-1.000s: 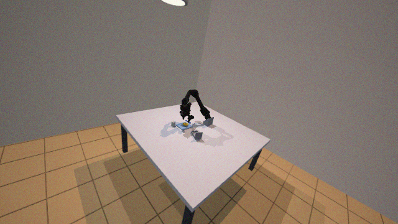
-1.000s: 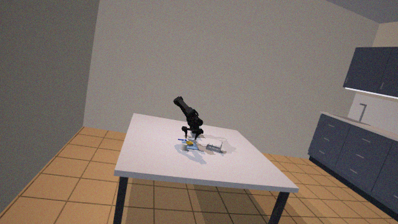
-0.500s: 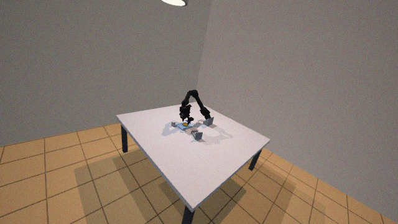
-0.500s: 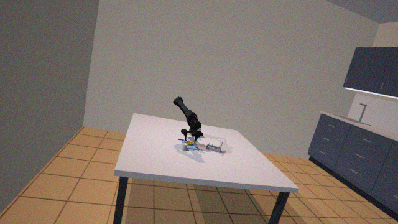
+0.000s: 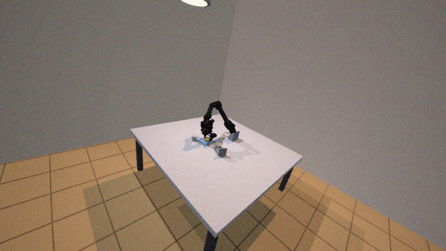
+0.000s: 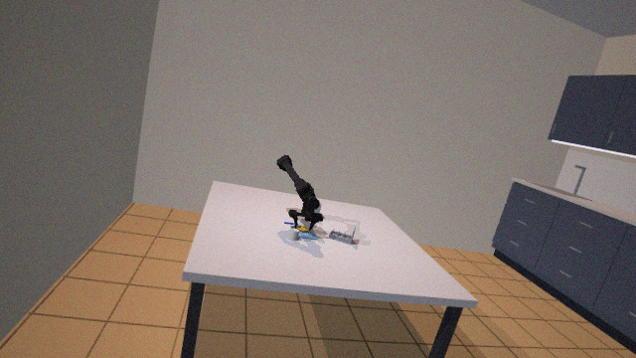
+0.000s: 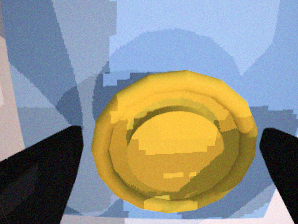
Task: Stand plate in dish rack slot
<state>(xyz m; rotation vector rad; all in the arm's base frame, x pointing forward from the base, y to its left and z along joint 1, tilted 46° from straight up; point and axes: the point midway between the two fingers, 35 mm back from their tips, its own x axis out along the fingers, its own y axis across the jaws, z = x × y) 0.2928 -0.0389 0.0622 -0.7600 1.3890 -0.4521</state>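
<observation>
Right now my gripper tip is 2 cm short of the blue mat, 1 cm to the right of it and 1 cm above it. From my gripper tip the other things lie so: grey dish rack 22 cm to the left, 1 cm above; then yellow plate 1 cm above.
</observation>
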